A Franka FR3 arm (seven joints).
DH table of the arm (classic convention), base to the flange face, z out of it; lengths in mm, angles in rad. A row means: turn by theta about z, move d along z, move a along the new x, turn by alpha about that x. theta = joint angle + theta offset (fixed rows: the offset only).
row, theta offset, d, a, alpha
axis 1, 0, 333, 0, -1.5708
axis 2, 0, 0, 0, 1.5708
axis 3, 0, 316, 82.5, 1.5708
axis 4, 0, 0, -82.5, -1.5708
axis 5, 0, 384, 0, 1.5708
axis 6, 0, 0, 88, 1.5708
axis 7, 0, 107, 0, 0
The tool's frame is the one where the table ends.
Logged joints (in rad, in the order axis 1, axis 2, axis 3, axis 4, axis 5, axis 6, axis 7), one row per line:
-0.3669, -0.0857, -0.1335, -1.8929, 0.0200, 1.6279, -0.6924
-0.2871, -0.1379, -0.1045, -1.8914, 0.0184, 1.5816, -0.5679
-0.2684, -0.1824, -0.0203, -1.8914, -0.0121, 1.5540, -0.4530
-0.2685, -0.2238, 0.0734, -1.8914, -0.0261, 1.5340, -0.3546
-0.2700, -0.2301, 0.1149, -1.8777, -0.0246, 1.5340, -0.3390
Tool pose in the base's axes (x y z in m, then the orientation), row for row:
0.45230, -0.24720, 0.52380, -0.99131, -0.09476, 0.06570, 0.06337
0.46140, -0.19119, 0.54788, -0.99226, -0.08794, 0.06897, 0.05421
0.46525, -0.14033, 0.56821, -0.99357, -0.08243, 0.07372, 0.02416
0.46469, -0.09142, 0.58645, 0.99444, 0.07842, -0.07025, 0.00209
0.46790, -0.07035, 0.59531, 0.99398, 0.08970, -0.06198, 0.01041
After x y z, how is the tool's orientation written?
As a quaternion, x y z w.
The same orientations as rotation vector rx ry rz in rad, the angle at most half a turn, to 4 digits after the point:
-2.9946, -0.2863, 0.1985
-3.0141, -0.2671, 0.2095
-3.0743, -0.2551, 0.2281
3.1200, 0.2460, -0.2204
3.1022, 0.2799, -0.1934

